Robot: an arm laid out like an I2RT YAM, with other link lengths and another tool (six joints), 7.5 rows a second.
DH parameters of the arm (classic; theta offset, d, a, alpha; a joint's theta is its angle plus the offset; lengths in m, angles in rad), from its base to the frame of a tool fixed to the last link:
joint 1: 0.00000 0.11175 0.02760 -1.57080
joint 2: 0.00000 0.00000 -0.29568 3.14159
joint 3: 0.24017 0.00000 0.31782 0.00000
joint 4: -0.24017 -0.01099 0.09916 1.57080
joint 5: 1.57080 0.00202 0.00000 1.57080
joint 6: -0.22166 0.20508 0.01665 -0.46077
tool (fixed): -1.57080 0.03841 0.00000 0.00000
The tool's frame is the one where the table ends.
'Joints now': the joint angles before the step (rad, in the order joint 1, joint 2, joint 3, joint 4, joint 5, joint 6). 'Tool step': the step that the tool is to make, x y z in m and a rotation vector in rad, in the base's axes. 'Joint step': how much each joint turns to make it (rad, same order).
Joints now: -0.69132, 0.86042, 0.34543, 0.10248, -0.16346, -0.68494
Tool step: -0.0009, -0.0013, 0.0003, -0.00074, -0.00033, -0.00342
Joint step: -0.00340, -0.00043, 0.00012, 0.00013, 0.00016, -0.00033
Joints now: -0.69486, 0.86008, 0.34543, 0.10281, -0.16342, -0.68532
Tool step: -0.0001, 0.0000, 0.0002, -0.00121, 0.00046, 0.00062
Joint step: -0.00037, -0.00088, 0.00004, -0.00074, -0.00042, -0.00154
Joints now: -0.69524, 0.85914, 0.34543, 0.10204, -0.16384, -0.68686
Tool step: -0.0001, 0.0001, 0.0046, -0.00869, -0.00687, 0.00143
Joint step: -0.00041, -0.01126, 0.00011, -0.00099, -0.00079, -0.00285
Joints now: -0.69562, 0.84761, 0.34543, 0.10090, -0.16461, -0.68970
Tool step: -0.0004, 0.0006, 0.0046, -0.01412, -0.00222, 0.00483
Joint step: -0.00009, -0.01391, 0.00003, -0.00494, -0.00090, -0.01073
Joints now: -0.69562, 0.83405, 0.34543, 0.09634, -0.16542, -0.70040
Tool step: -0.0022, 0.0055, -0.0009, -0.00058, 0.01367, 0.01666
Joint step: -0.00028, -0.02462, 0.00005, -0.03740, -0.01204, -0.01528
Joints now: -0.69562, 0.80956, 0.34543, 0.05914, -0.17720, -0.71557
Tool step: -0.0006, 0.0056, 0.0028, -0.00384, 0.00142, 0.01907
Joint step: 0.00018, -0.02580, -0.00015, -0.02634, -0.01584, -0.01118
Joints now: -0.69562, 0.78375, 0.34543, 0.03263, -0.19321, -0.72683
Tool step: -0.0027, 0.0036, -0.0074, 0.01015, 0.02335, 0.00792
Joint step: -0.00017, -0.00534, -0.00008, -0.03163, -0.00447, -0.01004
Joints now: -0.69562, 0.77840, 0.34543, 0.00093, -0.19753, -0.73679
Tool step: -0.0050, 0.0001, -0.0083, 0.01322, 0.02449, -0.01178
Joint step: -0.00004, -0.00158, 0.00006, -0.02891, 0.01299, 0.00006
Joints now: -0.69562, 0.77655, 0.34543, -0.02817, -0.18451, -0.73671
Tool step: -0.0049, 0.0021, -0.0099, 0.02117, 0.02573, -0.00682
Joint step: -0.00017, -0.00105, 0.00006, -0.03391, 0.00602, 0.00288
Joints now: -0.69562, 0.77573, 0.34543, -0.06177, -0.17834, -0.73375
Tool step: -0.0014, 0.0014, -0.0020, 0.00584, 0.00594, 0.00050
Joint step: -0.00002, -0.00436, 0.00008, -0.01268, -0.00078, 0.00035
